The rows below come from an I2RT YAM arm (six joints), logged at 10 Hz.
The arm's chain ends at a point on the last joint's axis. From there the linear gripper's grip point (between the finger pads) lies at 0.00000 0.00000 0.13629 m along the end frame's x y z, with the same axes.
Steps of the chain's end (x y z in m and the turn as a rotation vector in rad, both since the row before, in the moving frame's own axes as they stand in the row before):
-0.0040 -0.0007 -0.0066 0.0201 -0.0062 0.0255
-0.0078 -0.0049 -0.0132 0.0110 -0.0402 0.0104
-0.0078 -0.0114 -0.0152 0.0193 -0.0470 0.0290
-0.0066 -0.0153 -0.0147 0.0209 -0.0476 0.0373
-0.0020 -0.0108 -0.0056 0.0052 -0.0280 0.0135
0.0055 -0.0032 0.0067 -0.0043 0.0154 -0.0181
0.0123 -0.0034 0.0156 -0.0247 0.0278 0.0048
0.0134 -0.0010 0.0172 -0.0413 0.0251 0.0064
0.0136 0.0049 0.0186 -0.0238 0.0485 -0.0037
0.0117 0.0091 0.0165 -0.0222 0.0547 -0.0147
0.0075 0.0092 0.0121 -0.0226 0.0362 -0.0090
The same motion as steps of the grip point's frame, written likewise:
-0.0048 -0.0034 -0.0066 0.0201 -0.0062 0.0255
-0.0133 -0.0064 -0.0133 0.0110 -0.0402 0.0104
-0.0142 -0.0141 -0.0154 0.0193 -0.0470 0.0290
-0.0130 -0.0183 -0.0149 0.0209 -0.0476 0.0373
-0.0058 -0.0115 -0.0057 0.0052 -0.0280 0.0135
0.0076 -0.0026 0.0067 -0.0043 0.0154 -0.0181
0.0161 0.0000 0.0155 -0.0247 0.0278 0.0048
0.0168 0.0046 0.0170 -0.0413 0.0251 0.0064
0.0202 0.0081 0.0184 -0.0238 0.0485 -0.0037
0.0192 0.0121 0.0163 -0.0222 0.0547 -0.0147
0.0124 0.0123 0.0120 -0.0226 0.0362 -0.0090

